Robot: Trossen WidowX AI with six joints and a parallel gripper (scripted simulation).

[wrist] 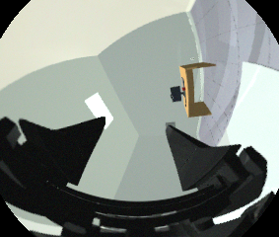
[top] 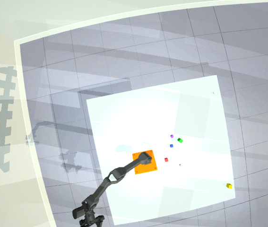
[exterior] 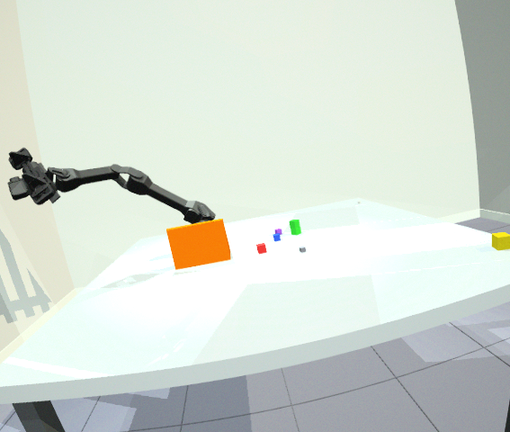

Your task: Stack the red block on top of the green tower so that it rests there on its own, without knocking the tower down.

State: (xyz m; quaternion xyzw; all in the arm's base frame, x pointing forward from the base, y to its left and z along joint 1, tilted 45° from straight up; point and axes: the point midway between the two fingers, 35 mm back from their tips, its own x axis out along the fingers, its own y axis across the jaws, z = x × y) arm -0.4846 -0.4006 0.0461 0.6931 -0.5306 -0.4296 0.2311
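My gripper tip is 64 cm short of the red block, 42 cm above it and 22 cm to the right of it. Also, from my gripper tip: small grey cube (76 cm ahead, 43 cm below, 12 cm to the left); then purple cube (75 cm ahead, 42 cm to the left, 42 cm below); then blue cube (72 cm ahead, 42 cm below, 33 cm to the left).
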